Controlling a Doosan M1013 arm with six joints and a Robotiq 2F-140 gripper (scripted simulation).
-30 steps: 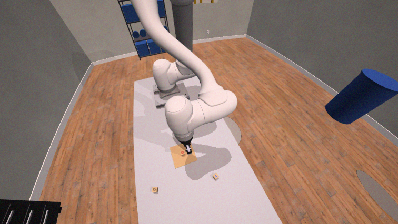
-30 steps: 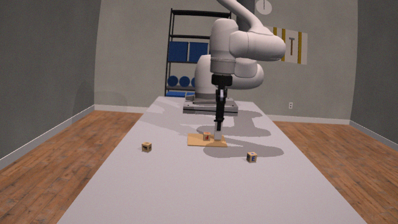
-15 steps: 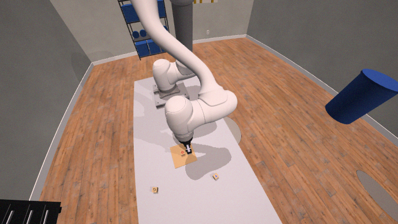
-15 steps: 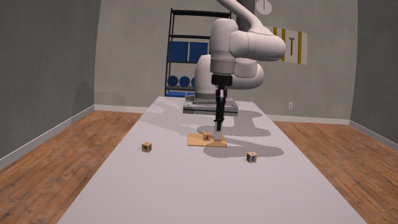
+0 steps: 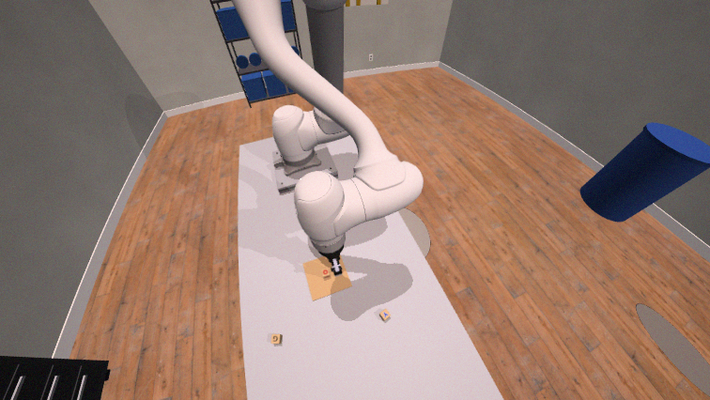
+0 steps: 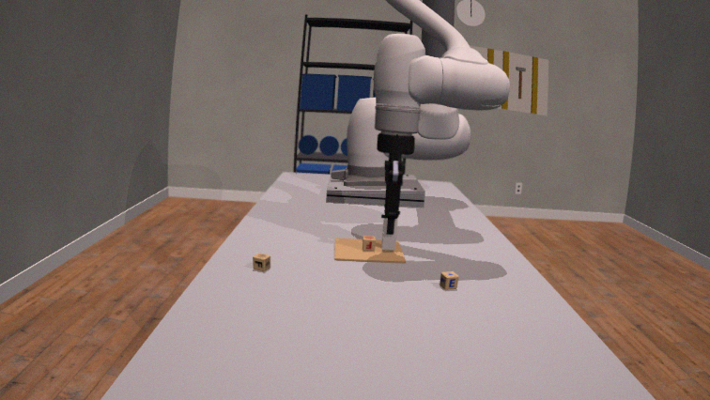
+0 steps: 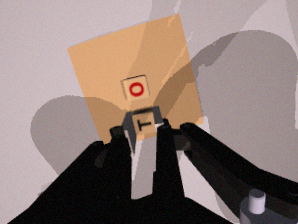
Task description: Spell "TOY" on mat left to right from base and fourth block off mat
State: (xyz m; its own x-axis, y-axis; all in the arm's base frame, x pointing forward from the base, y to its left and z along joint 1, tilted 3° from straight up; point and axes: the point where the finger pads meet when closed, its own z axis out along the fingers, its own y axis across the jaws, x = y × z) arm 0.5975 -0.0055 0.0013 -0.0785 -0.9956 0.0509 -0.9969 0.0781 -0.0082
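The T block lies 30 mm below my hand. Round my hand: tan mat 40 mm to the right, 40 mm below.
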